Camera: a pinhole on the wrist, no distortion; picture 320 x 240 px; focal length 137.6 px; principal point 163.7 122.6 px. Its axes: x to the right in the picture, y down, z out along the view. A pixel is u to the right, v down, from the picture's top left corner.
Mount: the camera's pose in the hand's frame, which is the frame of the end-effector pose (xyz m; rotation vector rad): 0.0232 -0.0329 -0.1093 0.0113 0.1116 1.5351
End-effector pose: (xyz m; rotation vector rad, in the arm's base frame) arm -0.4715 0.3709 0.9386 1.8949 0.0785 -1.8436
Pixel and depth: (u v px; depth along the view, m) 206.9 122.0 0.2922
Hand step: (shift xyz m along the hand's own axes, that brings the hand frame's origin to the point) 0.0506 0.0769 0.1753
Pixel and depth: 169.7 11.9 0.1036
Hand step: 0.1146 -0.0250 -0.0130
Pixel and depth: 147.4 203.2 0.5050
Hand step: -0.2332 -0.0501 0.4199
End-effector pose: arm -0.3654 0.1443 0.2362 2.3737 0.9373 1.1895
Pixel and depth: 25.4 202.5 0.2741
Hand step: -0.1223 -0.2846 0.1937
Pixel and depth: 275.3 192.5 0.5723
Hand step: -0.2062 0.4766 0.4522
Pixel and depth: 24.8 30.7 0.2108
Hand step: 0.1735 -0.2371 0.1034
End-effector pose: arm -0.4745 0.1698 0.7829 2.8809 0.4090 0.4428
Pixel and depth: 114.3 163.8 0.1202
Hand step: -0.0045 -0.0671 0.0159
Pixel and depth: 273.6 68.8 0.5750
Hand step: 0.3075 0.4529 0.4153
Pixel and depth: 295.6 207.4 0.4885
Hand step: -0.2231 0.4758 0.3694
